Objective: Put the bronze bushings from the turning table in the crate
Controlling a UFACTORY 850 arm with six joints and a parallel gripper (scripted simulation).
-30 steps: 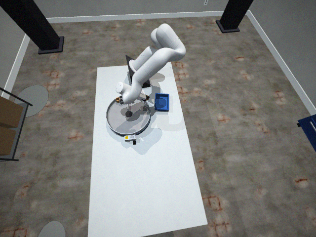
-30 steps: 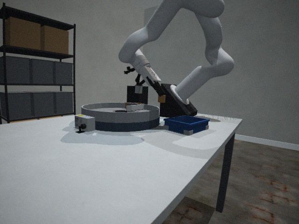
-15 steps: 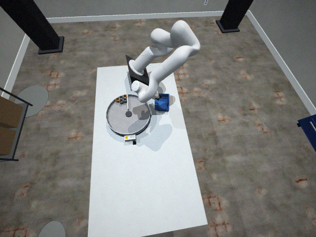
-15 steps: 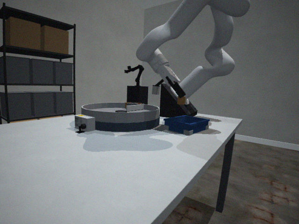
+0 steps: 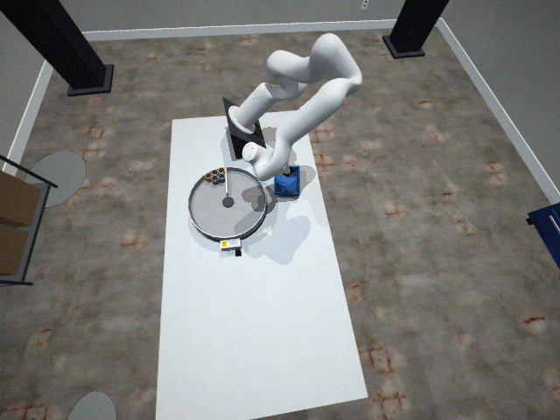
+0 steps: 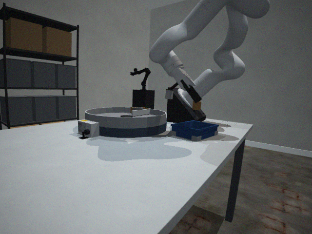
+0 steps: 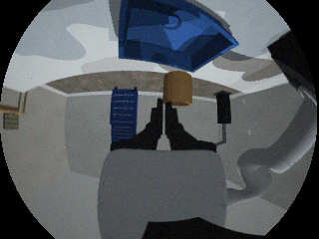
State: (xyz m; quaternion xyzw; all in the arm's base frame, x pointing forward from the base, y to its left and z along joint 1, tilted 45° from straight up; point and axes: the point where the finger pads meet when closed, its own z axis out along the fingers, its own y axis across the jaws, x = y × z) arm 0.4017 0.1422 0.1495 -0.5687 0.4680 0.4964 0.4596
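Now: hand 150 mm above the crate and 20 mm past it. From my hand the other things lie so: round turning table 350 mm to the right, 120 mm below, 70 mm ahead.
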